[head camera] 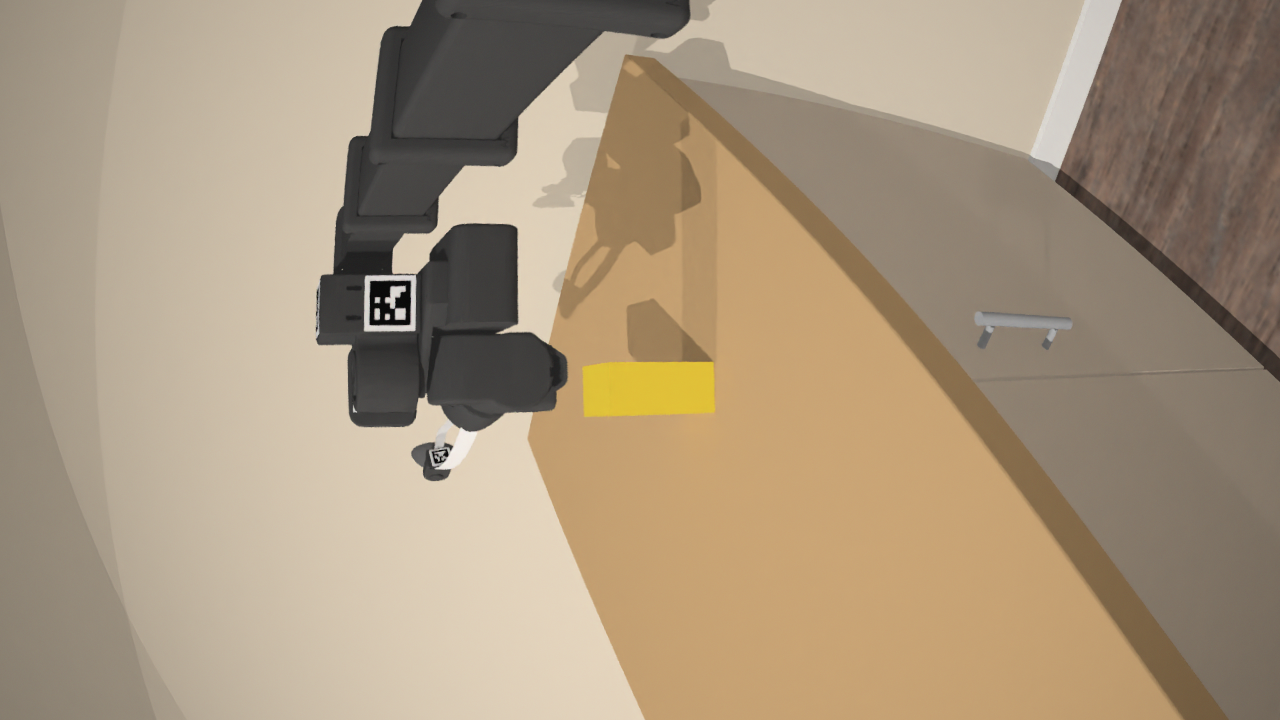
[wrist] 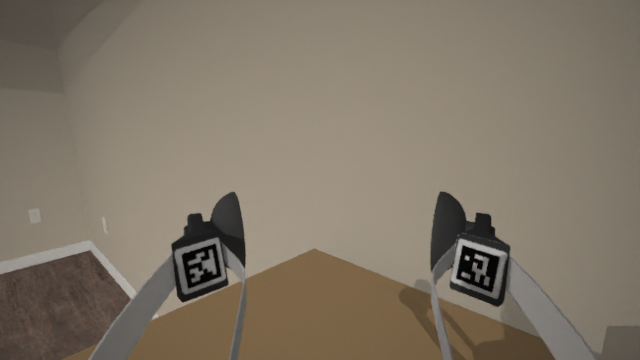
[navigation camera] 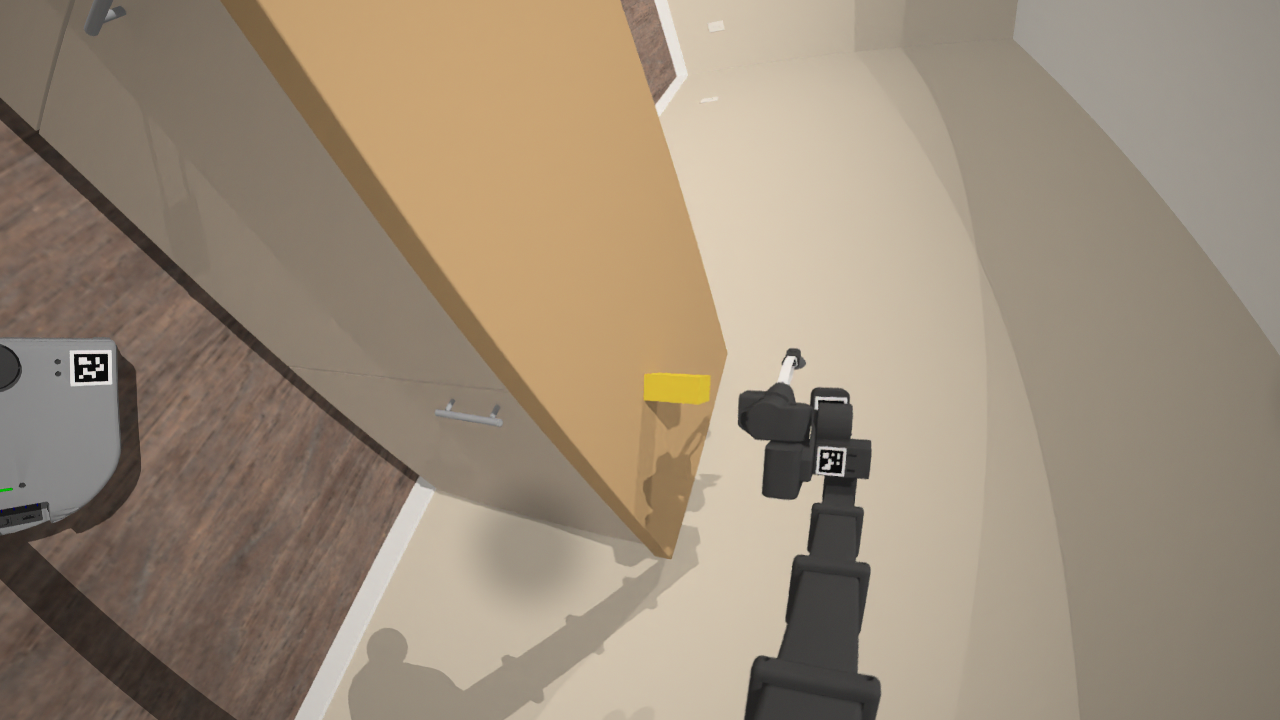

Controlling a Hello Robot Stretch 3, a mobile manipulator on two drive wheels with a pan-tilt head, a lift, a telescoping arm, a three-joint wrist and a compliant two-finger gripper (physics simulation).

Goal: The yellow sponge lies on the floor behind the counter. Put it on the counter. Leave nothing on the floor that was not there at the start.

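Places are measured from the robot's base along level axes (x down, y right, z back), in metres.
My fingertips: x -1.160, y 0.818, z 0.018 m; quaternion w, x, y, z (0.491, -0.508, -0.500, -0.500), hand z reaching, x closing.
Note:
Behind a point stands the place of what it marks.
The yellow sponge (head camera: pixel 648 389) @(y 0.765, x -0.974, z 0.017 m) (navigation camera: pixel 676 387) @(y 0.765, x -0.970, z 0.015 m) stands as a tall block on the wooden top of the counter (head camera: pixel 805 537) @(y 0.621, x -0.910, z -0.106 m) (navigation camera: pixel 465 179) @(y 0.335, x -0.910, z -0.213 m) (wrist: pixel 315 300), near its far corner. It does not show in the wrist view. My gripper (wrist: pixel 336 219) @(y 0.819, x -1.160, z 0.018 m) is open, its two fingers wide apart with no object between them. In the head view and the navigation view it hangs high, beside and apart from the sponge. One finger is hidden behind the wrist in the head view. The floor behind the counter is hidden.
The arm (head camera: pixel 501 80) @(y 0.263, x -1.247, z 0.086 m) (navigation camera: pixel 827 608) @(y 0.273, x -1.251, z 0.086 m) reaches past the counter's end. Metal handles (head camera: pixel 1024 320) @(y 0.508, x -0.751, z 0.057 m) (navigation camera: pixel 468 418) @(y 0.508, x -0.749, z 0.057 m) stick out of the counter's front. My base (navigation camera: pixel 62 429) @(y 0.087, x -0.160, z 0.103 m) stands on the dark wood floor (head camera: pixel 1190 161) @(y 0.665, x 0.000, z 0.366 m) (navigation camera: pixel 268 501) @(y 0.495, x -0.001, z 0.360 m) at the front. A beige wall (wrist: pixel 325 125) rises beyond the counter.

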